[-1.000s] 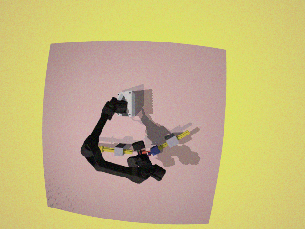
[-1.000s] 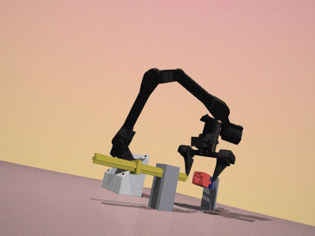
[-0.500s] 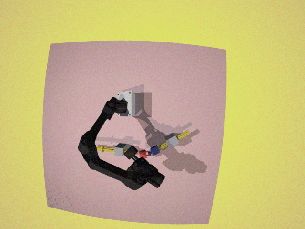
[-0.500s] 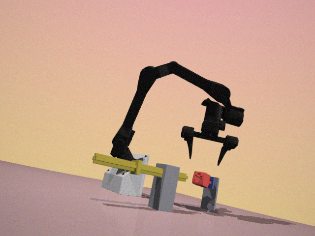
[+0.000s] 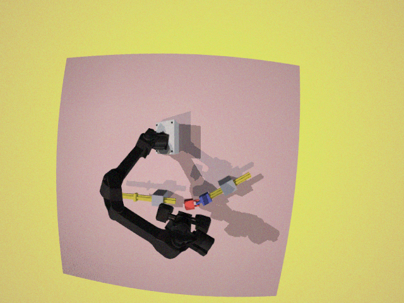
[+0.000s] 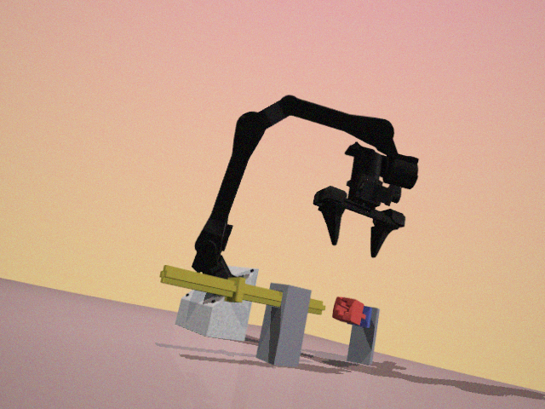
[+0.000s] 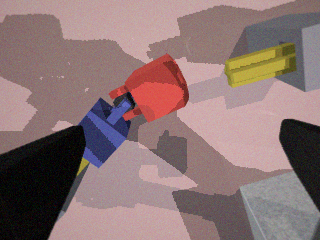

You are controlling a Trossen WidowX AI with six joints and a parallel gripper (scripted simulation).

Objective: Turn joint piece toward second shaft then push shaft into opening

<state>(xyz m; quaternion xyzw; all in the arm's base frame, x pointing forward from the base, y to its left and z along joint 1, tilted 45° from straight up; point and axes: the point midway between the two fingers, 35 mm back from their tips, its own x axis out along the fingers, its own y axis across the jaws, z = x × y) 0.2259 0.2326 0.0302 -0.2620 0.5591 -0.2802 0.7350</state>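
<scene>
Now: gripper tip 1 cm past the red joint piece, 2 cm to the right of it and 11 cm above it.
</scene>
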